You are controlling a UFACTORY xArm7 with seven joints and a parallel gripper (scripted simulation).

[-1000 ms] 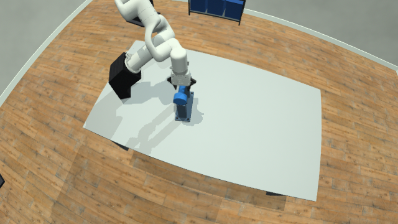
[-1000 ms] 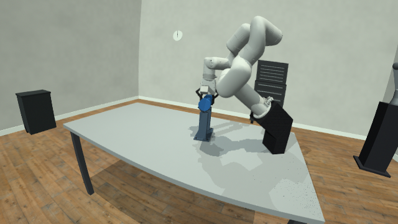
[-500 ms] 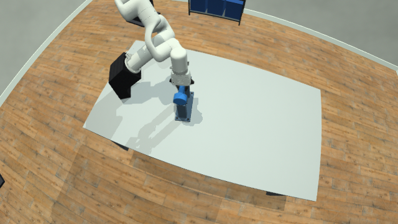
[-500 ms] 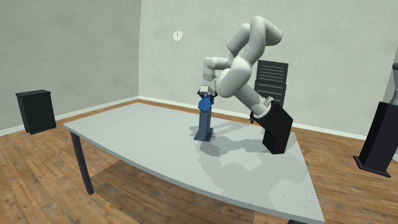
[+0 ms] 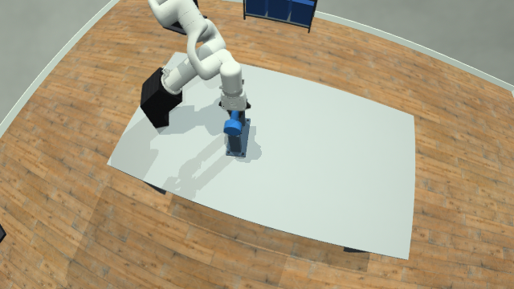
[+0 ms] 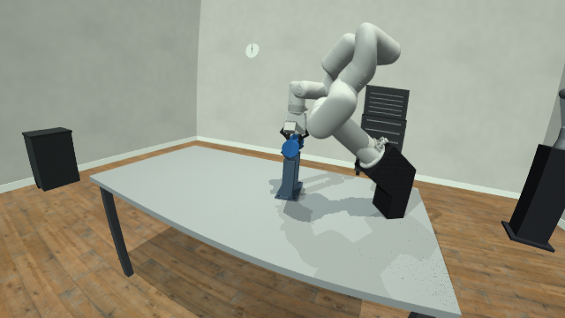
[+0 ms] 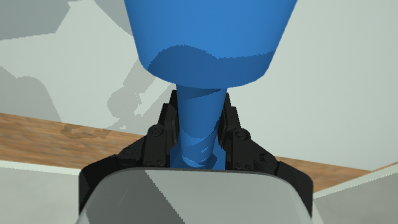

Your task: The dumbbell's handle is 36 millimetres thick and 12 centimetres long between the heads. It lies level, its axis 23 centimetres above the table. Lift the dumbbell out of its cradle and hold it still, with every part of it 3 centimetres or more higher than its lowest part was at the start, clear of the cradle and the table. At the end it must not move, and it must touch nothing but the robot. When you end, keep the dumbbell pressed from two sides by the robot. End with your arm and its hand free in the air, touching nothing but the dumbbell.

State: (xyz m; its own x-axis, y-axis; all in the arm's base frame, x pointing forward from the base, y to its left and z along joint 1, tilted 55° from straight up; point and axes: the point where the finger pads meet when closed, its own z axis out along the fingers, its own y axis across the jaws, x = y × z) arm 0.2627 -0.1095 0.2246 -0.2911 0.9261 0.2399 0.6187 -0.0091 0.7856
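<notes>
Right now my hand is right at the blue dumbbell. The rest, counted from my hand: grey-blue cradle: 130 mm below.
</notes>
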